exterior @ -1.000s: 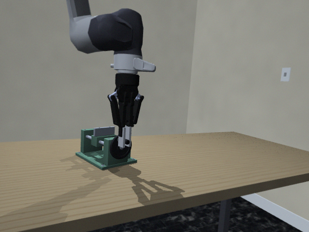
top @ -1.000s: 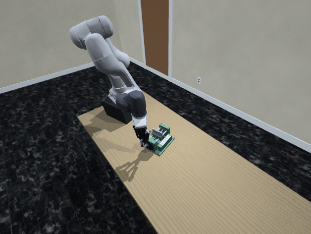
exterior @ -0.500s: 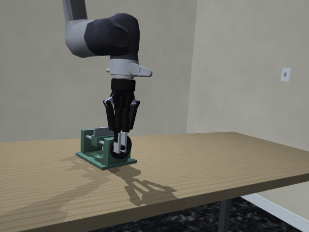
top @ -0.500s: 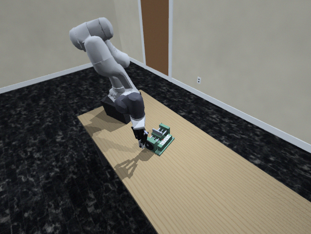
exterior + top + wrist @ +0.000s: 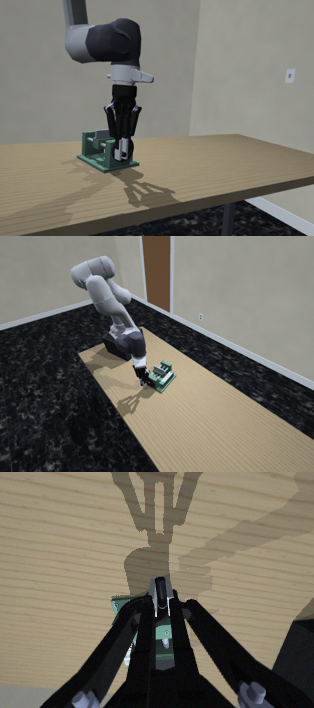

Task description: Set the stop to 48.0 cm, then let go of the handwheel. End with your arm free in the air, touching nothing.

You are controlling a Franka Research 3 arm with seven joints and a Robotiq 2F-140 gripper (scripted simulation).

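My hand is 1 cm short of the black handwheel, 2 cm to the right of it and 2 cm above it. The rest, counted from my hand: stop block (3 cm ahead, 15 cm to the left).
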